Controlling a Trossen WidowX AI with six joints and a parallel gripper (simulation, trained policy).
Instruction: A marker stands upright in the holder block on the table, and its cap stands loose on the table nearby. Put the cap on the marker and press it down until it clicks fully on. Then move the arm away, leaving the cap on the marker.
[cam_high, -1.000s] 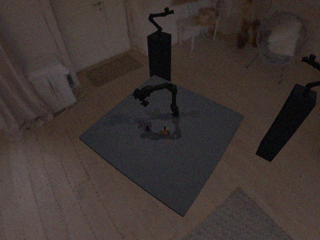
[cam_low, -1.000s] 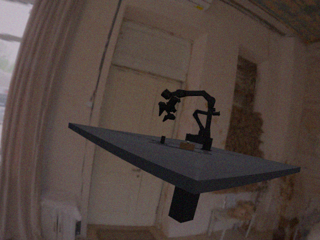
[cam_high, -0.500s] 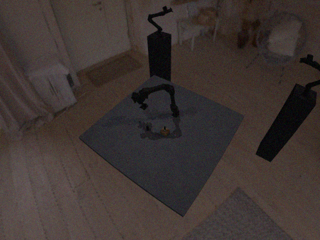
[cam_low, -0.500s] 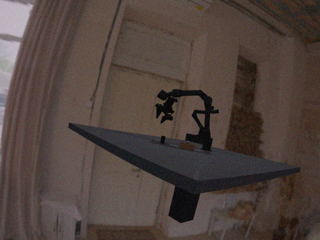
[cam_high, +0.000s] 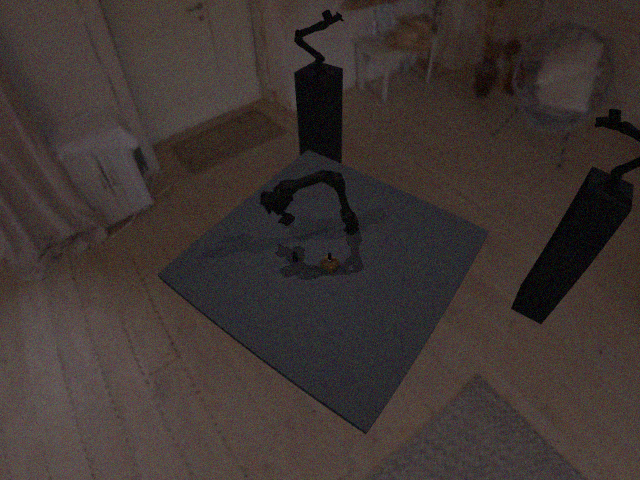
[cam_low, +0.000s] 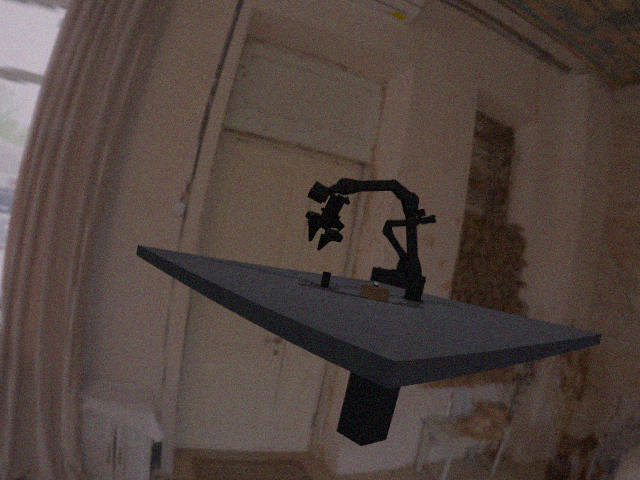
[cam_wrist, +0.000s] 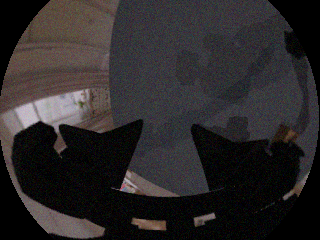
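My gripper tip is 8 cm short of the dark cap, 19 cm to the right of it and 10 cm above it. Also, from my gripper tip: tan holder block: 36 cm to the left, 11 cm below; then marker: 36 cm to the left, 5 cm below.
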